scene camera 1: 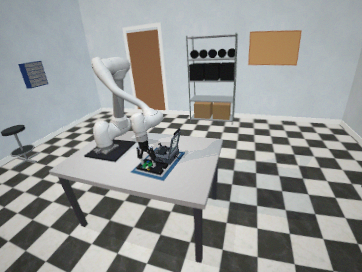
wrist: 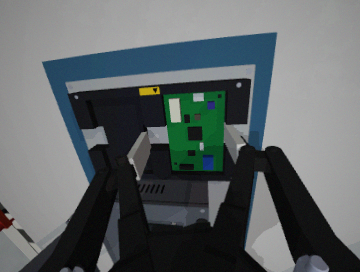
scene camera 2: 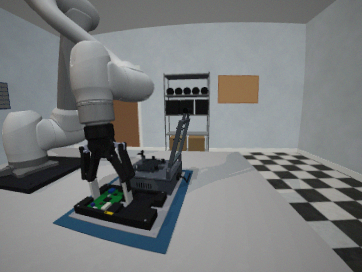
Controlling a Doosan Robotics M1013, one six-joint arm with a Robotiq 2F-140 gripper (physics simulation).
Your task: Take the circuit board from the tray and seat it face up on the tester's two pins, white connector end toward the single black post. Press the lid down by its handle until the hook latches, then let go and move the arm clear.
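Places are measured from the arm's base along level axes (x down, y back, z left), in metres.
Pixels of known places: gripper, fingertip midpoint: (scene camera 1: 148,165) (wrist: 185,135) (scene camera 2: 113,201); arm's base at its link origin: (scene camera 1: 106,148) (scene camera 2: 31,168).
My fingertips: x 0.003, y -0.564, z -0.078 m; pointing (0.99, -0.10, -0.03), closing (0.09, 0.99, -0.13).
For each thing: its middle in the pictures, then the offset to it from my fingertips. "spot": a spot on its surface instead. Level surfaces: height alone.
- green circuit board at the middle of its body: (wrist: 195,136) (scene camera 2: 108,198) (scene camera 1: 147,164) dx -0.010, dy +0.014, dz -0.002 m
- tester at a spot on its surface: (scene camera 2: 155,181) spot: dx -0.037, dy -0.100, dz +0.085 m
- tray with its lid, body centre: (scene camera 2: 179,134) (scene camera 1: 174,140) dx -0.173, dy -0.157, dz +0.175 m
- blue-bordered mat at its surface level: dx +0.011 m
- table at its surface level: dx +0.013 m
The green circuit board (wrist: 196,125) (scene camera 2: 107,200) (scene camera 1: 147,164) lies face up in one compartment of the black tray (wrist: 237,102) (scene camera 2: 142,220). Its white connector end is near the tray's yellow-marked edge. My gripper (wrist: 185,135) (scene camera 2: 111,194) is open and low over the tray, its fingers on both sides of the board. In the wrist view a gap shows left of the board, while the right finger stands close to its edge. The tester (scene camera 2: 155,181) (scene camera 1: 161,151) stands behind the tray with its lid (scene camera 2: 179,142) (scene camera 1: 174,146) raised. Its pins and post are too small to tell apart.
A blue-bordered mat (scene camera 2: 172,235) (wrist: 160,51) lies under tray and tester on the table (scene camera 1: 95,174). The arm's dark base plate (scene camera 1: 120,151) is at the left. A shelf rack (scene camera 1: 188,80) and a stool (scene camera 1: 13,130) stand beyond the table.
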